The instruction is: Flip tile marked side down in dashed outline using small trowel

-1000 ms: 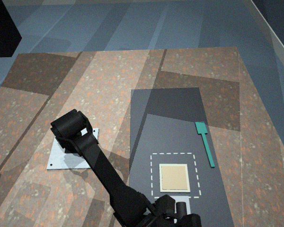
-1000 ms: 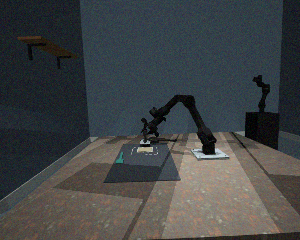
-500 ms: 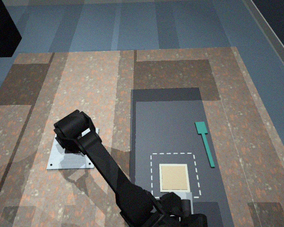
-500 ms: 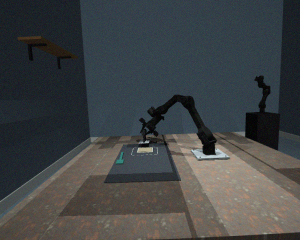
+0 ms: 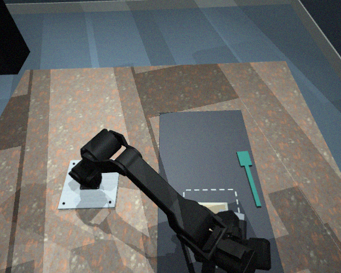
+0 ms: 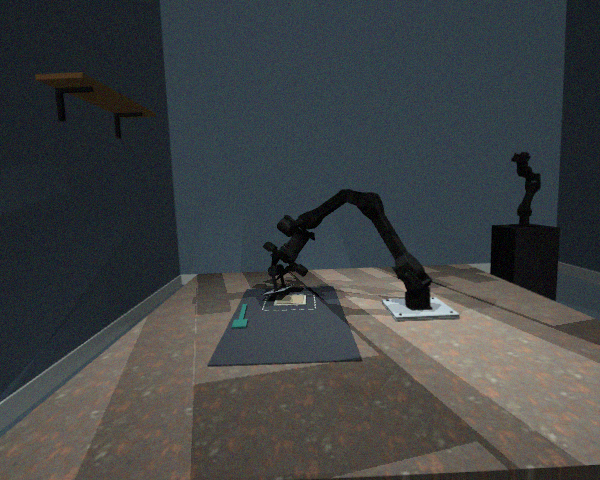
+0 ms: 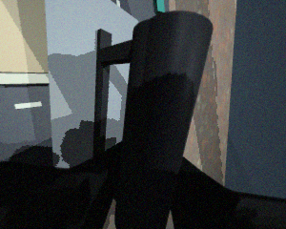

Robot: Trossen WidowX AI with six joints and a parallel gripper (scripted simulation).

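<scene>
Right now the dark trowel is 3 cm behind my gripper tip. Round my gripper tip: grey mat: 6 cm behind, 26 cm to the left, 8 cm below; tile: 7 cm behind, 12 cm to the left, 5 cm below; green spatula-shaped tool: 8 cm ahead, 28 cm to the left, 5 cm below.
</scene>
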